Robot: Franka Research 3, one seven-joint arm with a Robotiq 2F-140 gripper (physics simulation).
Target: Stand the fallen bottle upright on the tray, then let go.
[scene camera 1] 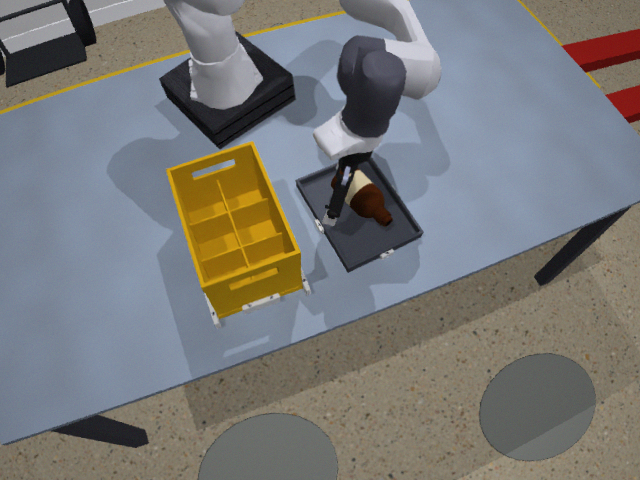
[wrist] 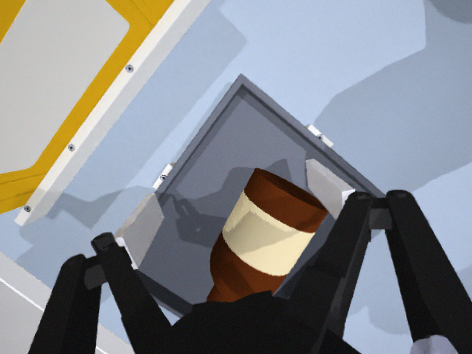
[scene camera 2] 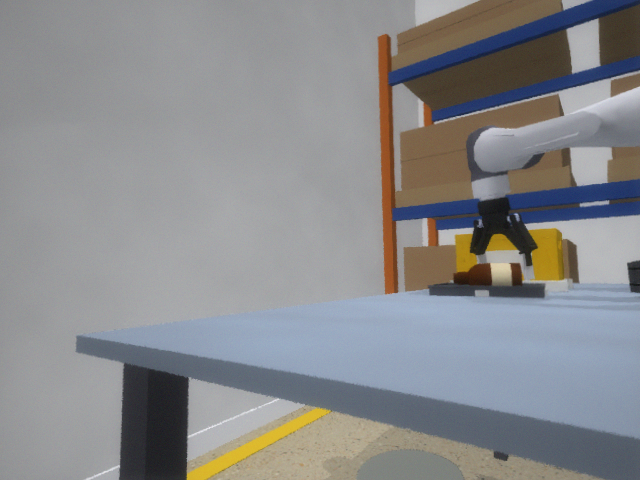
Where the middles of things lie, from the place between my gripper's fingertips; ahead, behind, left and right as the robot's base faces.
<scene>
Right now the brown bottle [scene camera 1: 363,196] is 30 mm ahead of my hand and 60 mm to the left of it.
</scene>
